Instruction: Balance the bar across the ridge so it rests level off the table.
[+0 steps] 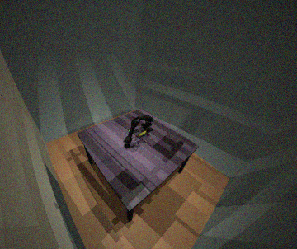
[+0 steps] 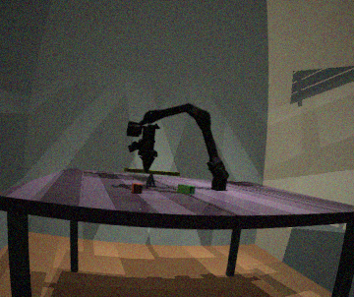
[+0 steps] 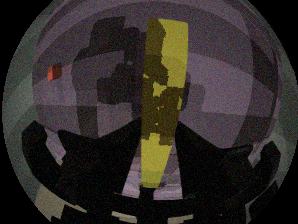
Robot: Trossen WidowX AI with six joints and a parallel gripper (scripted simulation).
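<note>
The yellow bar is 30 mm behind my gripper tip. From my gripper tip the other things lie so: green block (160 mm behind, 170 mm to the left, 50 mm below); then red block (50 mm ahead, 250 mm to the left, 50 mm below).
</note>
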